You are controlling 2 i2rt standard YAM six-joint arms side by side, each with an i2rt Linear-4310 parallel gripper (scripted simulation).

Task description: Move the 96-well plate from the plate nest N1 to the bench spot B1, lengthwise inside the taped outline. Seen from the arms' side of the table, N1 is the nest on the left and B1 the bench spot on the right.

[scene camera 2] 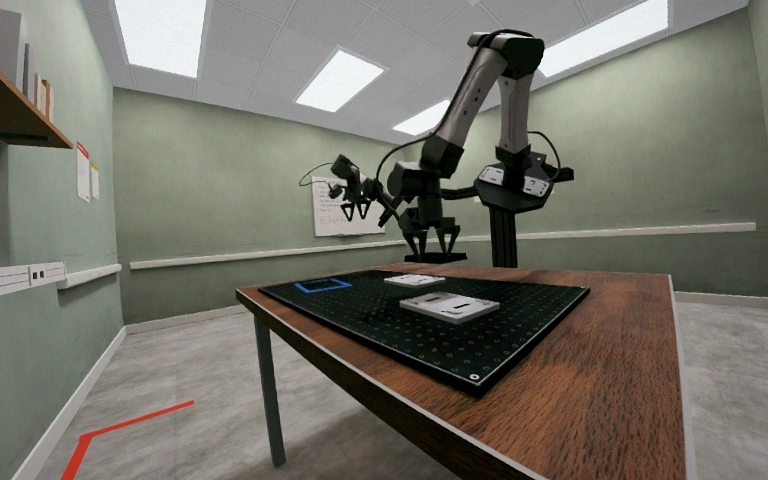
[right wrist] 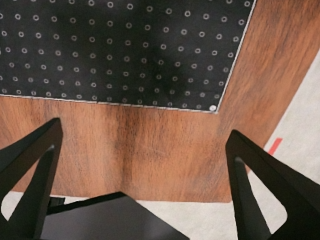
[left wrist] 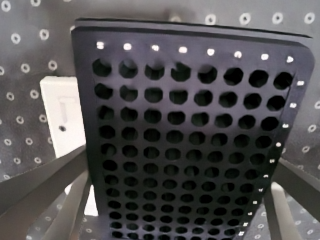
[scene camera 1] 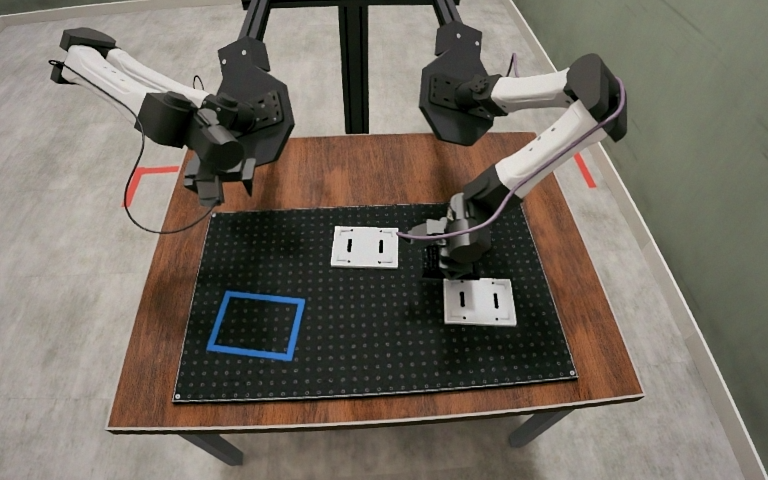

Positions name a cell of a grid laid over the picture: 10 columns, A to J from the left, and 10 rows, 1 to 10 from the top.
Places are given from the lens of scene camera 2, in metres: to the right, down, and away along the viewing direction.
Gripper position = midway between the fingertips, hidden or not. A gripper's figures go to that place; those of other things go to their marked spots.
left gripper (scene camera 2: F6): 0.12, 0.05, 0.61
right gripper (scene camera 2: E5): -0.11, -0.08, 1.04
white nest (scene camera 2: F7): 0.13, 0.13, 0.52
